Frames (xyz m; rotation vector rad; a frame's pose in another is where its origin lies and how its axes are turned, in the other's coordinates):
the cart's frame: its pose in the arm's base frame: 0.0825 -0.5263 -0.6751 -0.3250 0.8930 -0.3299
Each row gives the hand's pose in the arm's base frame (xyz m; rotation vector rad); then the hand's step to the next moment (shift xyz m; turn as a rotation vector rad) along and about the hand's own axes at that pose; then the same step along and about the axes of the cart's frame.
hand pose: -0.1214 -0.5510 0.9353 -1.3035 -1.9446 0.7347
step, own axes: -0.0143 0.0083 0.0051 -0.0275 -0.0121 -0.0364
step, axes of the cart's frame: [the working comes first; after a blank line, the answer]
step, axes of the arm's base frame: 0.0045 -0.0110 -0.0126 0.0293 -0.0268 0.0254

0.0160 -0.0041 -0.0053 0.0103 -0.0304 0.0346
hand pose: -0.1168 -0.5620 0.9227 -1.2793 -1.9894 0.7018
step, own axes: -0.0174 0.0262 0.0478 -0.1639 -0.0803 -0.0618
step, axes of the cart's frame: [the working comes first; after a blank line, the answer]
step, axes of the arm's base frame: -0.0165 -0.0102 -0.0538 0.0513 -0.1762 0.0587

0.0323 0.0104 -0.0461 0.0611 -0.1754 0.0511
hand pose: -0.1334 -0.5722 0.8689 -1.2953 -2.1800 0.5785
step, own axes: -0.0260 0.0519 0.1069 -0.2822 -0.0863 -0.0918
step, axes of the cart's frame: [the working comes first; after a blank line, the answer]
step, axes of the arm's base frame: -0.0235 -0.0095 -0.1190 0.1134 -0.2815 0.0586

0.0735 0.0366 -0.0897 0.1406 -0.2614 0.0862
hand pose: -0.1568 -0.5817 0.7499 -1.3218 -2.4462 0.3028
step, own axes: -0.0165 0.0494 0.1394 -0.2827 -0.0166 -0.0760
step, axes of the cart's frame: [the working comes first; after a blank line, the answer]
step, axes of the arm's base frame: -0.0088 0.0097 -0.1482 0.1608 -0.2444 0.0200

0.0947 0.0679 -0.0925 0.1801 -0.2054 0.1066
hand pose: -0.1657 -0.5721 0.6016 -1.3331 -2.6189 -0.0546
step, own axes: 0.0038 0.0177 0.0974 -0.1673 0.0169 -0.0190
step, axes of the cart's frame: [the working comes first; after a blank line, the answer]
step, axes of the arm's base frame: -0.0038 0.0256 -0.0956 0.1124 -0.1256 -0.0151

0.0543 0.0616 -0.0555 0.1278 -0.0909 0.0637
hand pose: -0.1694 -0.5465 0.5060 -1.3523 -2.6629 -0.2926
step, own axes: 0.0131 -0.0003 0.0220 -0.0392 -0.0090 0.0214
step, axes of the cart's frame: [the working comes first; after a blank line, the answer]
step, axes of the arm's base frame: -0.0087 0.0153 -0.0186 0.0149 -0.0308 -0.0301

0.0017 0.0201 -0.0158 0.0424 -0.0134 -0.0099
